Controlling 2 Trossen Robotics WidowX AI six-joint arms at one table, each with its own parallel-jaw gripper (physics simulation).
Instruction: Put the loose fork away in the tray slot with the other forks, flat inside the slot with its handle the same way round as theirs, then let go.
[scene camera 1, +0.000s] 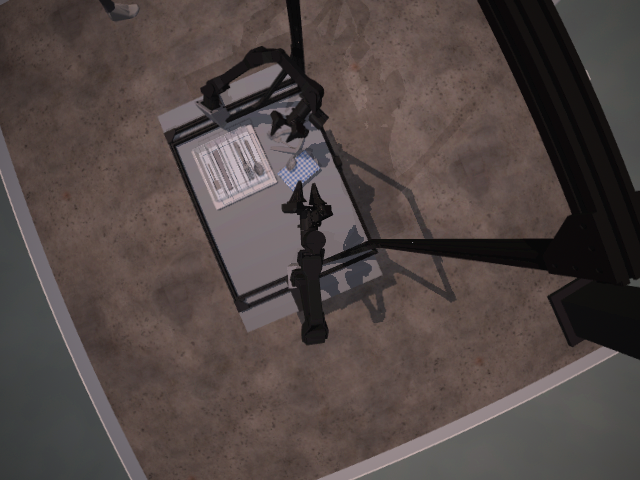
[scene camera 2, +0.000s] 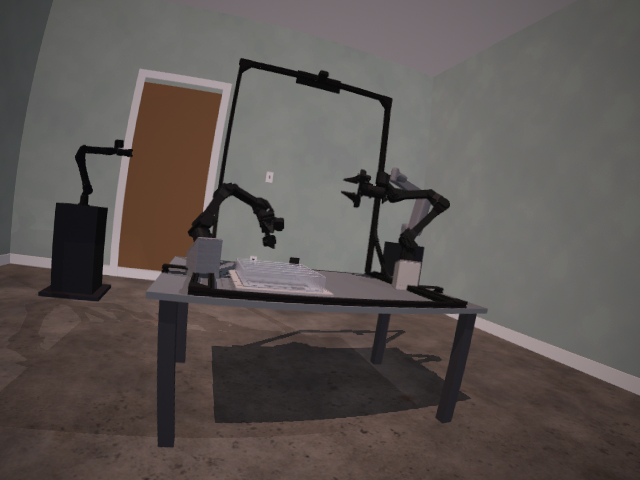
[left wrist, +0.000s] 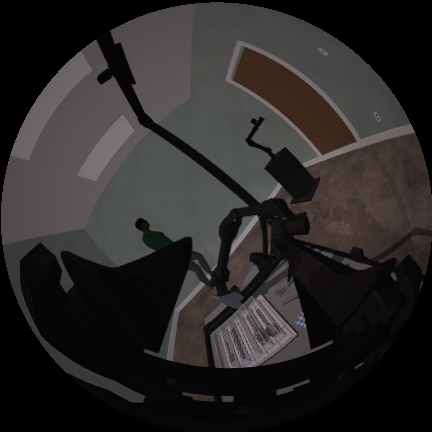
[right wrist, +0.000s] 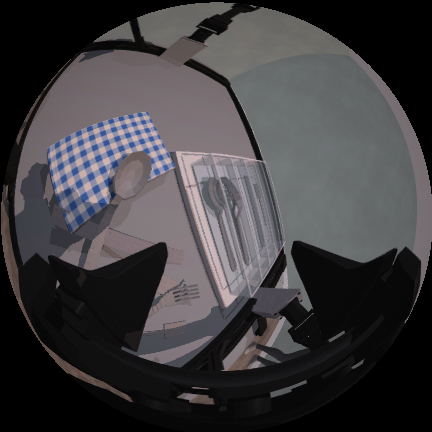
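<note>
The loose fork (right wrist: 186, 293) lies on the table near the tray's edge in the right wrist view; its handle is partly hidden behind a finger. The clear tray (scene camera 1: 248, 196) (right wrist: 199, 232) (scene camera 2: 310, 283) has long slots, with forks (scene camera 1: 248, 167) (right wrist: 233, 196) in one and spoons (scene camera 1: 258, 168) (right wrist: 215, 192) in the slot beside it. The handles of both point towards the right arm's base. My right gripper (scene camera 1: 281, 136) (scene camera 2: 269, 244) (right wrist: 231, 249) is open and empty above the loose cutlery. My left gripper (scene camera 1: 306, 183) (scene camera 2: 344, 186) (left wrist: 241, 245) is open and empty, high above the table.
A blue checked napkin (scene camera 1: 308, 167) (right wrist: 95, 140) lies beside the tray, with the bowl of a loose spoon (scene camera 1: 291, 163) (right wrist: 133, 175) over its edge. Other light cutlery pieces (right wrist: 170, 252) lie near the fork. A black frame (scene camera 1: 209, 235) edges the table.
</note>
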